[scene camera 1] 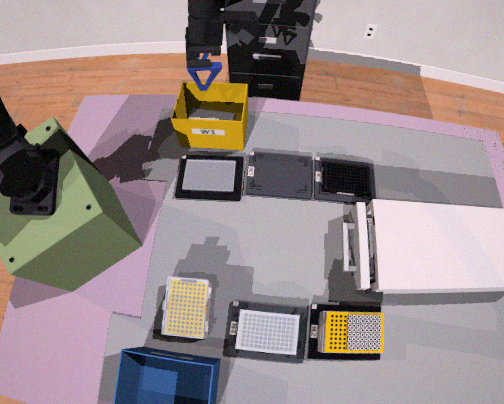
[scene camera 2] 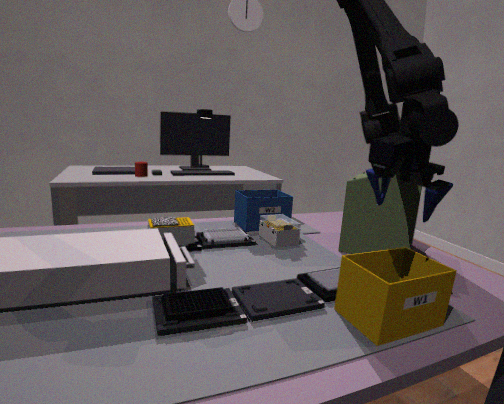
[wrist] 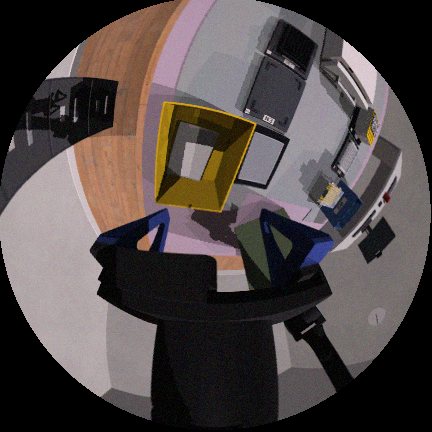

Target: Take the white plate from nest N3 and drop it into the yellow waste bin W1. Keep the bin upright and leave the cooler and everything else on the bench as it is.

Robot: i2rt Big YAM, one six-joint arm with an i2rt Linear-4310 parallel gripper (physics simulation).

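Where they show: gripper, fingertip midpoint: point(scene camera 1: 201, 77) point(scene camera 2: 401, 212) point(wrist: 214, 213); arm's base, link origin: point(scene camera 1: 36, 182).
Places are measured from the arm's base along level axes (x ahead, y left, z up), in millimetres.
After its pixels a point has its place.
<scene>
The yellow bin W1 point(scene camera 1: 217, 141) {x 324, y 209, z -222 mm} point(scene camera 2: 361, 305) {x 403, y 273, z -205 mm} point(wrist: 190, 196) {x 230, y 287, z -168 mm} stands upright at the bench edge. A flat grey-white piece, seemingly the white plate point(scene camera 1: 215, 112) {x 318, y 325, z -239 mm} point(wrist: 196, 159) {x 284, y 277, z -239 mm}, lies low inside it, partly shadowed; its wells cannot be made out. In scene camera 2 the bin's wall hides it. Nest N3 point(scene camera 1: 280, 174) {x 479, y 111, z -244 mm} point(scene camera 2: 278, 299) {x 486, y 130, z -244 mm} point(wrist: 275, 95) {x 470, y 120, z -244 mm} is a dark, bare frame near the bin. My gripper point(scene camera 1: 204, 87) {x 306, y 259, z -40 mm} point(scene camera 2: 403, 211) {x 306, y 259, z -40 mm} point(wrist: 214, 213) {x 306, y 259, z -40 mm} is open and empty, its blue fingers wide apart above the bin and clear of its rim.
A black frame with a grey pad point(scene camera 1: 209, 175) {x 301, y 117, z -236 mm} point(wrist: 262, 159) {x 303, y 117, z -236 mm} lies beside the bin. A black rack point(scene camera 1: 345, 178) {x 643, y 83, z -232 mm} point(scene camera 2: 199, 303) {x 647, y 95, z -232 mm} lies past N3. A white box point(scene camera 1: 440, 245) {x 820, y -130, z -172 mm} point(scene camera 2: 85, 265) {x 836, y -27, z -173 mm} with a handle, a blue bin point(scene camera 1: 167, 380) {x 192, y -361, z -252 mm} point(scene camera 2: 263, 207) {x 249, y -305, z -171 mm} and several plates and tip racks stand farther off.
</scene>
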